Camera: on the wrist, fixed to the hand. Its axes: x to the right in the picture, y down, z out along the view.
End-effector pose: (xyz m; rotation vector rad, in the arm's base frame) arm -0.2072 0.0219 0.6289 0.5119 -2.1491 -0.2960
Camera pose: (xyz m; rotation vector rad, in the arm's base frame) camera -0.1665 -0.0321 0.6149 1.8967 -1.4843 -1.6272
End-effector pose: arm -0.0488 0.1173 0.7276 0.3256 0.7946 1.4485
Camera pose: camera -0.0176 0.0957 0.6699 -0.2944 0.2693 0.0370
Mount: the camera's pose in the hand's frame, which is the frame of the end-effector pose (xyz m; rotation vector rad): -0.0065 -0.0636 -0.0262 -0.3563 -0.3564 -1.5368
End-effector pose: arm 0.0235 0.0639 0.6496 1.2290 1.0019 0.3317
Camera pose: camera -0.0189 0.0533 0.5960 -0.0324 1.2154 -0.8515
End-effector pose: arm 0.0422 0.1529 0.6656 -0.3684 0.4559 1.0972
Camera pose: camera 0.0931 0.1086 0.6506 -0.6441 -0.3752 -0.2923
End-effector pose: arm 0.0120 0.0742 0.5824 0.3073 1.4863 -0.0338
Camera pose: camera -0.0275 0.0179 0.5758 -1.1152 1.0297 -0.9751
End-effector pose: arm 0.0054 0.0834 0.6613 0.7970 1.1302 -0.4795
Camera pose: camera -0.0576 0.0625 0.6420 -0.6203 1.2622 -1.5413
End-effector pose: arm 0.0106 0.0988 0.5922 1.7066 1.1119 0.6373
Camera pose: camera -0.0380 0.1120 0.5449 0.3004 1.5114 -0.4239
